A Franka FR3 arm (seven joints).
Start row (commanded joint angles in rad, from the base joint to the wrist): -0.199, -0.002, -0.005, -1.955, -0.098, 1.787, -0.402
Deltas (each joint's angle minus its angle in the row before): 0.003, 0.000, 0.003, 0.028, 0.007, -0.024, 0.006; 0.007, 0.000, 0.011, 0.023, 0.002, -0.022, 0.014; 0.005, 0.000, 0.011, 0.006, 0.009, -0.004, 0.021; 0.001, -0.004, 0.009, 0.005, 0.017, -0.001, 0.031; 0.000, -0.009, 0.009, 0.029, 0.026, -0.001, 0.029; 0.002, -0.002, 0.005, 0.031, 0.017, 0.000, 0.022; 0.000, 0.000, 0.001, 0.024, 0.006, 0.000, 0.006
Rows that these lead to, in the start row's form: -0.196, -0.002, -0.002, -1.927, -0.091, 1.763, -0.396; -0.189, -0.002, 0.009, -1.904, -0.089, 1.741, -0.382; -0.184, -0.002, 0.020, -1.898, -0.080, 1.737, -0.361; -0.183, -0.006, 0.029, -1.893, -0.063, 1.736, -0.330; -0.183, -0.015, 0.038, -1.864, -0.037, 1.735, -0.301; -0.181, -0.017, 0.043, -1.833, -0.020, 1.735, -0.279; -0.181, -0.017, 0.044, -1.809, -0.014, 1.735, -0.273
